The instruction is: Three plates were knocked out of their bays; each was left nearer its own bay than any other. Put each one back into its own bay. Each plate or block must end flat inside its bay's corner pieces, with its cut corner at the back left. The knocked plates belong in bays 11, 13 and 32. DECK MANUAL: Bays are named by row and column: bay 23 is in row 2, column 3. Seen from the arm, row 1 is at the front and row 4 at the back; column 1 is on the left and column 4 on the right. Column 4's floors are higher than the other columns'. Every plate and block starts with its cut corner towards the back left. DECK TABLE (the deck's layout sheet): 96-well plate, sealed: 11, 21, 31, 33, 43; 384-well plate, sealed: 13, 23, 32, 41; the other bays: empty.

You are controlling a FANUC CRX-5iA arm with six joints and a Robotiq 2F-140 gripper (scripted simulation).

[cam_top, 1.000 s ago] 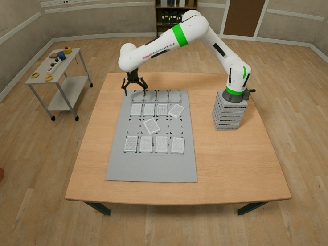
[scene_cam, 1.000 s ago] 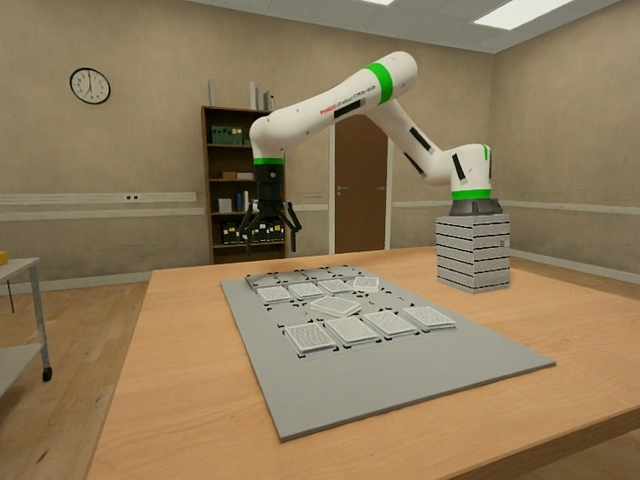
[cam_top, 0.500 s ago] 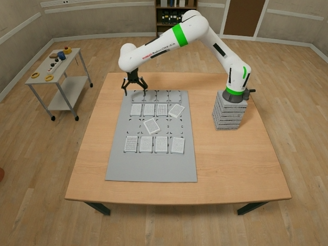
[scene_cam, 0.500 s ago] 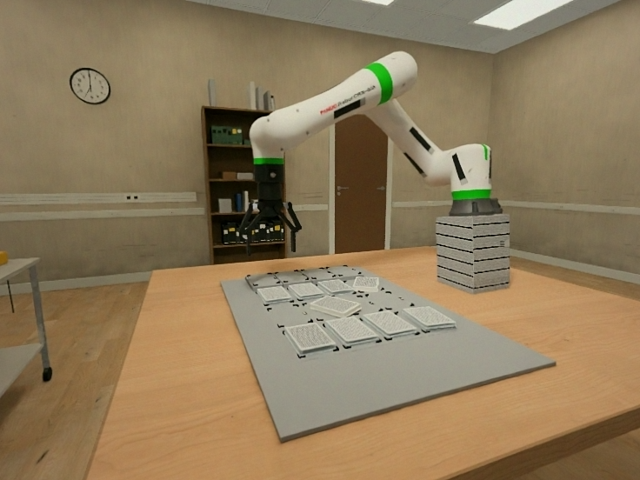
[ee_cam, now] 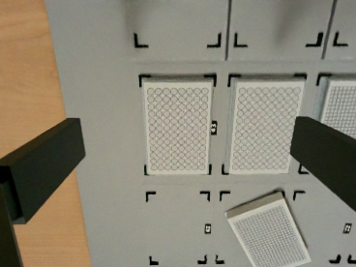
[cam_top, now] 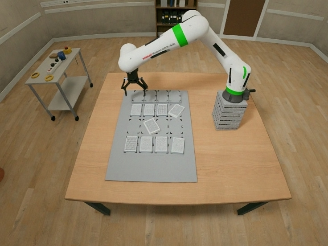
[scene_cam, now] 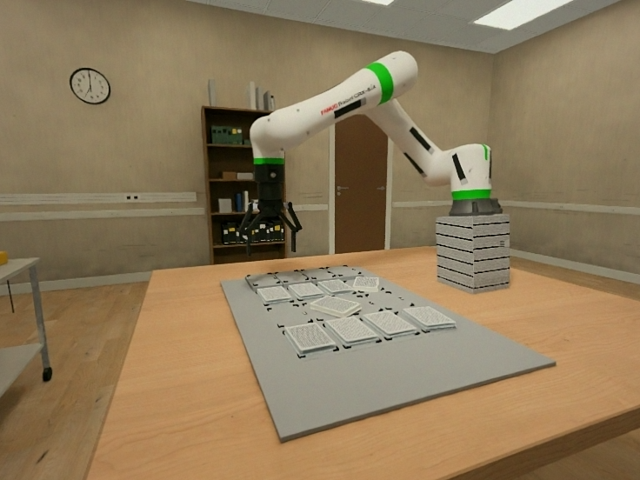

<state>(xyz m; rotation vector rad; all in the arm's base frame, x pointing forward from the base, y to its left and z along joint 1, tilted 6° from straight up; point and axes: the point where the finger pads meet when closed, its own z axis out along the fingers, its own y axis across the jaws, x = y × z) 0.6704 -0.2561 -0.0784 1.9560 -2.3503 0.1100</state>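
Right now my hand is 430 mm to the right of the sealed 96-well plate, 250 mm past it and 140 mm above it.
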